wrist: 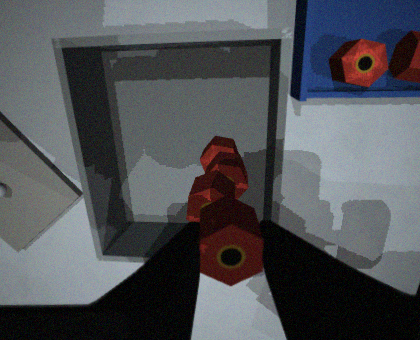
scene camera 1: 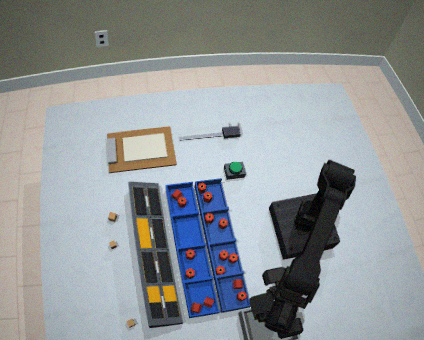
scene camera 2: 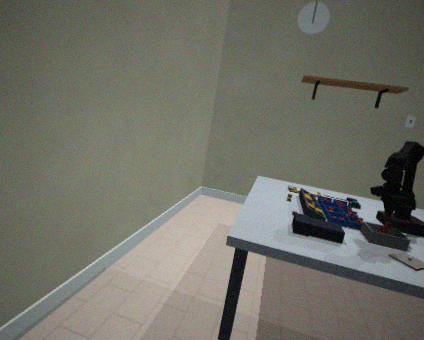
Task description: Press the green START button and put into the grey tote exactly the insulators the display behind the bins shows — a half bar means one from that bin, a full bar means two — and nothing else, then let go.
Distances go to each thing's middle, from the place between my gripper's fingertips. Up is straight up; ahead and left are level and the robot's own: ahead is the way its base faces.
Right now the grey tote [wrist: 141,108] is 4 cm to the left of my hand and 9 cm below it. Also, from my hand: dark block [scene camera 2: 304,225] (31 cm ahead, 16 cm to the left, 9 cm below).
